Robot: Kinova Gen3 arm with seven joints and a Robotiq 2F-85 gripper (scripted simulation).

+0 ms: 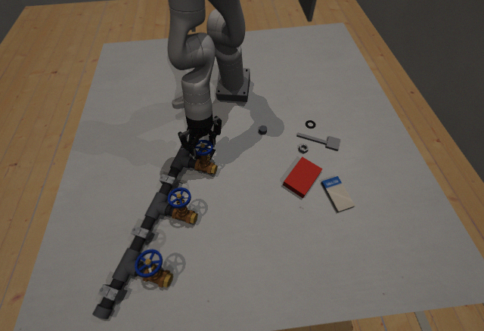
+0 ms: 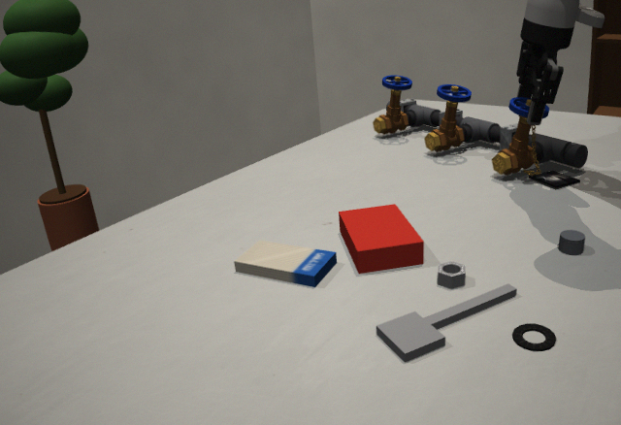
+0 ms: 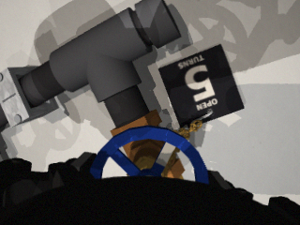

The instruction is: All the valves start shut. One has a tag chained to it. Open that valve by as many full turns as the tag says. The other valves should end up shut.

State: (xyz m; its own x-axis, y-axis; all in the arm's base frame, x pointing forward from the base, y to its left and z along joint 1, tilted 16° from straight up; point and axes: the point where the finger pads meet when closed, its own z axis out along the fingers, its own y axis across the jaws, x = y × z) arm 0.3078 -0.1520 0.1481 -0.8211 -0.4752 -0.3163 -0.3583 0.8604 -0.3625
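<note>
Now: hand 4 cm past the black tag and 12 cm above it. The rest, counted from my hand: red block: 13 cm ahead, 31 cm to the left, 11 cm below; then small grey cylinder: 10 cm behind, 23 cm to the left, 11 cm below; then grey paddle-shaped tool: 44 cm to the left, 12 cm below.
</note>
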